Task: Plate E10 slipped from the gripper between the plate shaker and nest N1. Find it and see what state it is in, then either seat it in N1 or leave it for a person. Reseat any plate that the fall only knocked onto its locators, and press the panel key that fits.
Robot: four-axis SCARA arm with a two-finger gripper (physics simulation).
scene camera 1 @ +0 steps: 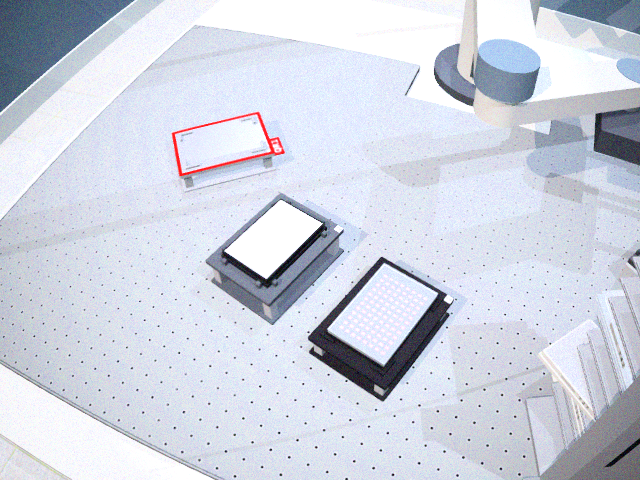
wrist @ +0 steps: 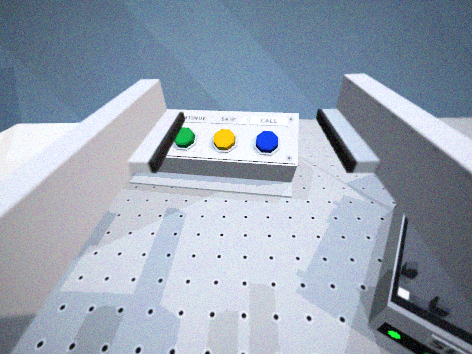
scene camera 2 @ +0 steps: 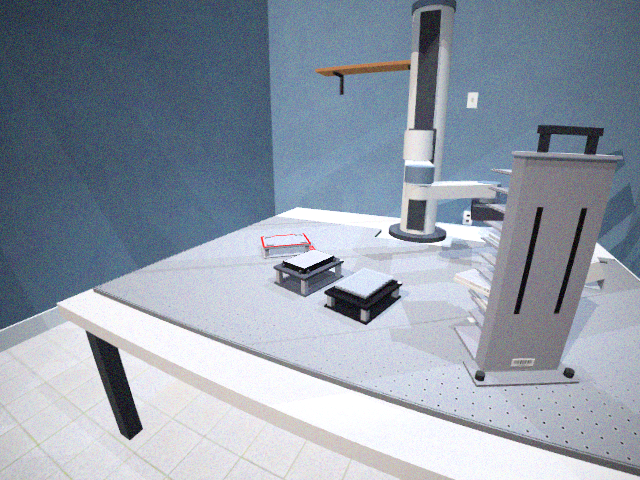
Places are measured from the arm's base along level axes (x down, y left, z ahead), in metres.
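Pixels of known places: gripper, between the fingertips: (wrist: 249, 98); arm's base, origin of its link: (scene camera 2: 416, 234).
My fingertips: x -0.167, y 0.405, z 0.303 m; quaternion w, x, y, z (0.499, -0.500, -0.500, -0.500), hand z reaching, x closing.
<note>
For each thing: its top centre in the pictures, then the offset to it from my fingertips. "pt": a spot on its surface instead.
- key panel, centre of its top: (wrist: 207, 116) dz -0.052, dx +0.070, dy +0.145 m
- green CONTINUE key, centre of its top: (wrist: 183, 130) dz -0.079, dx +0.079, dy +0.126 m
- blue CALL key, centre of its top: (wrist: 267, 134) dz +0.020, dx +0.079, dy +0.114 m
- pale plate with a well grid, centre of its top: (scene camera 1: 384, 310) (scene camera 2: 365, 280) dz +0.388, dx +0.095, dy -0.424 m
- black nest, centre of its top: (scene camera 1: 383, 315) (scene camera 2: 364, 284) dz +0.388, dx +0.105, dy -0.424 m
- white-topped plate, centre of its top: (scene camera 1: 273, 237) (scene camera 2: 309, 258) dz +0.335, dx +0.087, dy -0.604 m
- grey nest, centre of its top: (scene camera 1: 274, 239) (scene camera 2: 309, 259) dz +0.335, dx +0.091, dy -0.604 m
- grey device, a spot on its surface: (wrist: 382, 312) pt dz +0.087, dx +0.124, dy -0.047 m
My gripper (wrist: 249, 98) is shut to its narrow setting and empty; a gap shows between its pads. Through it shows the key panel (wrist: 230, 169), with green CONTINUE key (wrist: 185, 137) partly behind the left pad, yellow SKIP key (wrist: 224, 140) and blue CALL key (wrist: 267, 142). A pale plate with a well grid (scene camera 1: 382, 312) (scene camera 2: 366, 283) lies flat on the black nest (scene camera 1: 356, 364). A white-topped plate (scene camera 1: 276, 240) (scene camera 2: 309, 259) lies on the grey nest (scene camera 1: 240, 279). I cannot tell which plate is E10. No plate shows on the visible part of the grey device (wrist: 382, 312) at lower right.
A red-outlined white stand (scene camera 1: 222, 144) (scene camera 2: 285, 240) with a red tag is behind the nests. A tall grey rack (scene camera 2: 547, 258) stands at the right, with pale slabs (scene camera 1: 568, 361) (scene camera 2: 473, 279) projecting from its side. The arm's column (scene camera 2: 427, 77) rises at the back.
</note>
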